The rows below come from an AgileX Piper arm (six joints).
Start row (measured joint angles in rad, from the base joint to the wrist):
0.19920, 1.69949, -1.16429, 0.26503, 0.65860, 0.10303
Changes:
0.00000, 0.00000, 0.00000, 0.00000, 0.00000, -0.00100
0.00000, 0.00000, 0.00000, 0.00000, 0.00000, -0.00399
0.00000, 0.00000, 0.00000, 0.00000, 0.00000, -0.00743
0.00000, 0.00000, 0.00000, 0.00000, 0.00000, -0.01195
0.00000, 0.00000, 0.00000, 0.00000, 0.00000, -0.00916
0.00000, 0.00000, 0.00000, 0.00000, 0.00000, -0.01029
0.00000, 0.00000, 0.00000, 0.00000, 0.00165, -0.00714
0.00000, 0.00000, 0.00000, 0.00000, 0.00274, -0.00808
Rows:
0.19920, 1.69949, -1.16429, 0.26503, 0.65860, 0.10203
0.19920, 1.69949, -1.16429, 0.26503, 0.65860, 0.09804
0.19920, 1.69949, -1.16429, 0.26503, 0.65860, 0.09061
0.19920, 1.69949, -1.16429, 0.26503, 0.65860, 0.07866
0.19920, 1.69949, -1.16429, 0.26503, 0.65860, 0.06950
0.19920, 1.69949, -1.16429, 0.26503, 0.65860, 0.05921
0.19920, 1.69949, -1.16429, 0.26503, 0.66025, 0.05207
0.19920, 1.69949, -1.16429, 0.26503, 0.66299, 0.04399

